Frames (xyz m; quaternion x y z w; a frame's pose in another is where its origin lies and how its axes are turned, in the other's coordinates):
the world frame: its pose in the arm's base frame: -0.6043 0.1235 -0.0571 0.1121 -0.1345 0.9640 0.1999
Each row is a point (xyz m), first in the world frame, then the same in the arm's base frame.
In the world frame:
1: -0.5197 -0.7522 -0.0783
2: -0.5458 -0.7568 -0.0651
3: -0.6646 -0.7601 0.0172
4: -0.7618 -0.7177 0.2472
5: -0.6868 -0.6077 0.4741
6: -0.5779 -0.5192 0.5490
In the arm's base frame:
1: 0.1607 0.6275 -0.1095
2: 0.1881 0.6183 -0.1032
3: 0.3092 0.5540 -0.0573
4: 0.4159 0.4120 0.1233
5: 0.3399 0.2724 0.3329
6: 0.2178 0.2101 0.4136

